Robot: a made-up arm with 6 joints.
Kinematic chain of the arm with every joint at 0, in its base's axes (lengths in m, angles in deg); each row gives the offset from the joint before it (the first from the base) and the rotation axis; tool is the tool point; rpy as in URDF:
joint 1: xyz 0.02 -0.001 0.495 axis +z
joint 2: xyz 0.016 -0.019 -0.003 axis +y
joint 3: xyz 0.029 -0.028 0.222 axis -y
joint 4: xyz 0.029 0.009 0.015 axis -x
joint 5: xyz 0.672 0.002 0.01 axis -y
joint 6: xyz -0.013 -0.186 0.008 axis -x
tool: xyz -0.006 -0.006 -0.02 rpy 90 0 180
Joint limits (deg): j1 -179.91..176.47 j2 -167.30..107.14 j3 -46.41..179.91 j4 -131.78..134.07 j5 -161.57..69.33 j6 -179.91..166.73
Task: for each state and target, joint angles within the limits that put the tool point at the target. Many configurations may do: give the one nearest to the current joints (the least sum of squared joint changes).
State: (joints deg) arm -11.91 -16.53 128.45 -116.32 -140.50 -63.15
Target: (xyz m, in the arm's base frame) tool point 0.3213 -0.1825 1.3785
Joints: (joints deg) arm -29.21 21.16 105.12 -108.32 -136.76 -61.16
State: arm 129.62 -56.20 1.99 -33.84 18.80 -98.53
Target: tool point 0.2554 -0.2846 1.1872
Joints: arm 101.83 -92.39 14.15 -37.86 19.23 -98.91
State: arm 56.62 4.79 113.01 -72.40 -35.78 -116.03
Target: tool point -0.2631 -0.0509 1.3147
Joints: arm 5.17 7.46 140.43 -104.34 -29.66 -110.13
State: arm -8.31 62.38 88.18 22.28 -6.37 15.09
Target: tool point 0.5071 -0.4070 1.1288
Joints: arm -20.38 69.03 118.36 26.47 -8.75 14.14
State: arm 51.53 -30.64 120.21 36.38 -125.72 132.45
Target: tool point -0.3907 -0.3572 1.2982
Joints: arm 21.53 -27.37 88.54 39.67 -125.19 135.30
